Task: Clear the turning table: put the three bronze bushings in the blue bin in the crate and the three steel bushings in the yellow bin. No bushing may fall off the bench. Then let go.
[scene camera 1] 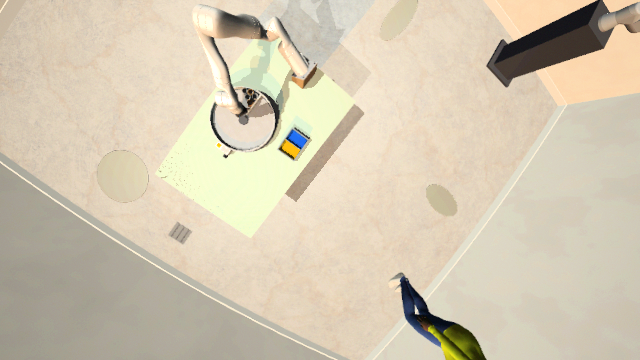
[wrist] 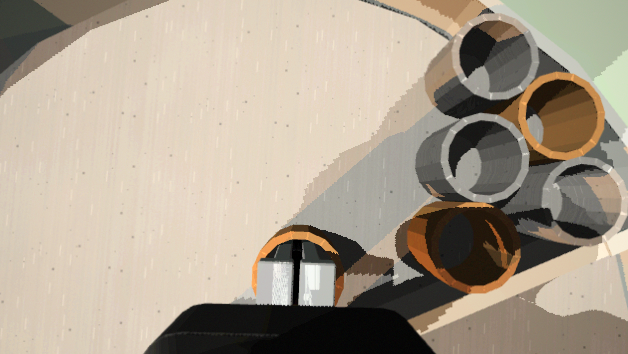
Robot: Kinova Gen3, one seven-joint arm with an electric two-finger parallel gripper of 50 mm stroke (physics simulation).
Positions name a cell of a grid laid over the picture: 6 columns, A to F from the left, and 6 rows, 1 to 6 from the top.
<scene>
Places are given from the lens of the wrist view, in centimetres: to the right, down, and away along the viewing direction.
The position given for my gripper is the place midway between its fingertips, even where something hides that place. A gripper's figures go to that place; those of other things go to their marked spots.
my gripper (wrist: C5): -1, 4, 18
turning table (wrist: B3): -8, -1, 20
</scene>
